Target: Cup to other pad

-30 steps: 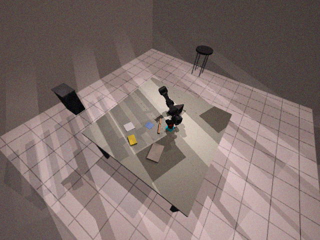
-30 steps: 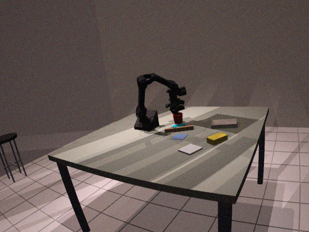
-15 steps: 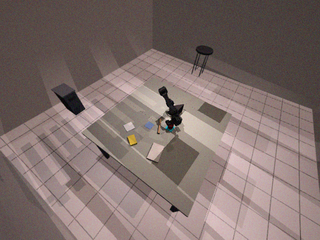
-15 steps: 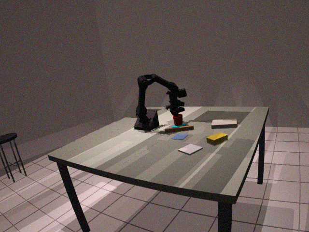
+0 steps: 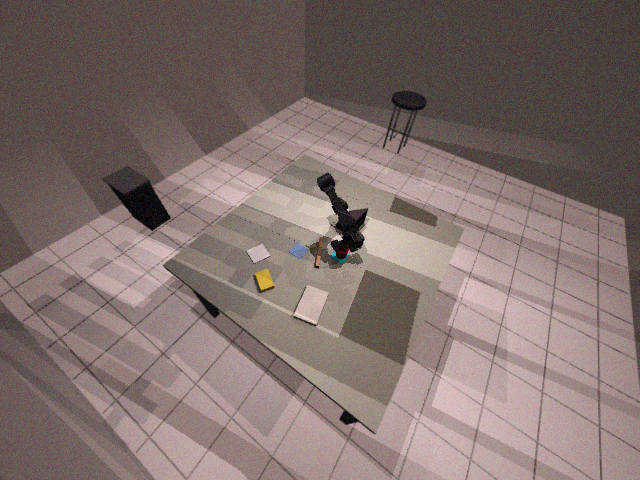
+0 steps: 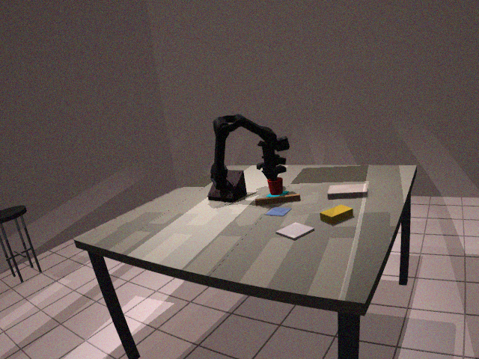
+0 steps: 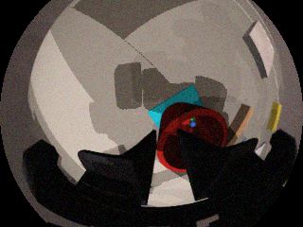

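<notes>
The dark red cup is 2 cm ahead of my gripper tip and 1 cm to the right of it. From my gripper tip the other things lie so: cyan pad: 3 cm ahead, 2 cm to the right, 5 cm below; blue pad: 15 cm ahead, 23 cm to the right, 5 cm below; thin wooden bar: 9 cm ahead, 12 cm to the right, 4 cm below.
</notes>
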